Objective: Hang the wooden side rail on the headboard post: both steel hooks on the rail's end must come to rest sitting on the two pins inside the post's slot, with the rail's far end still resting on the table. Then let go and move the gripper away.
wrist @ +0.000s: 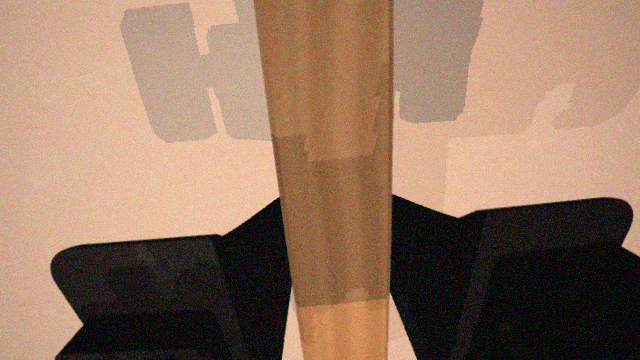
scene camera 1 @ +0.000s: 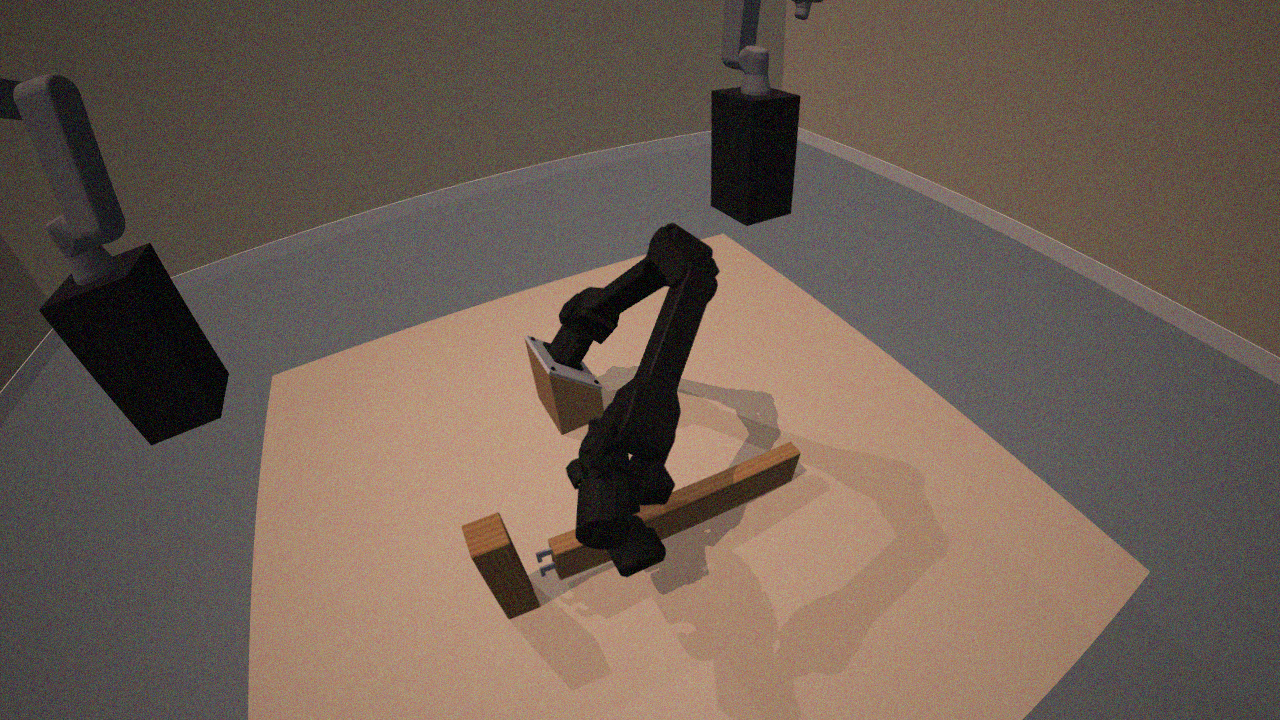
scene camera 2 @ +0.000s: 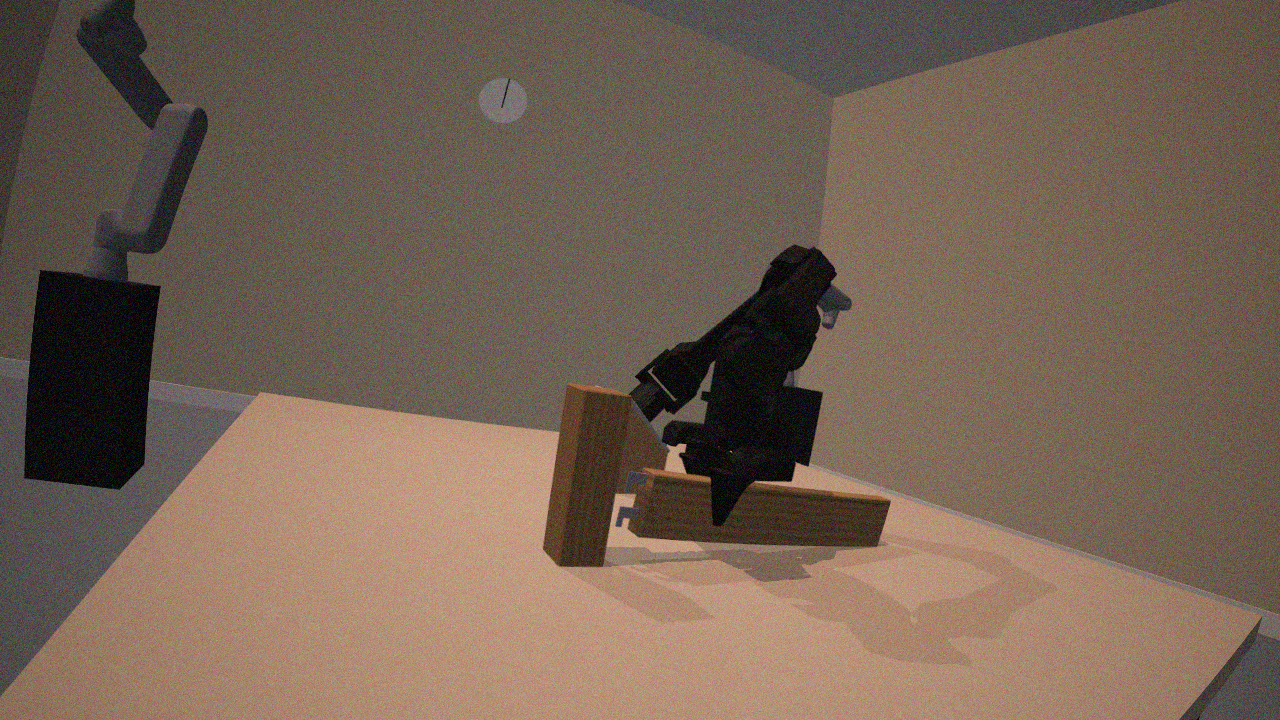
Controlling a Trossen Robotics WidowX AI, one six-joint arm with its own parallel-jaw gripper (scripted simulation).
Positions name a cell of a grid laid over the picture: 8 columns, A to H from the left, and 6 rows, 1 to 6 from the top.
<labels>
my gripper: wrist E4; scene camera 1 D5; scene camera 2 E5
wooden side rail: wrist E2; scene camera 1 E5; scene camera 2 E5
</labels>
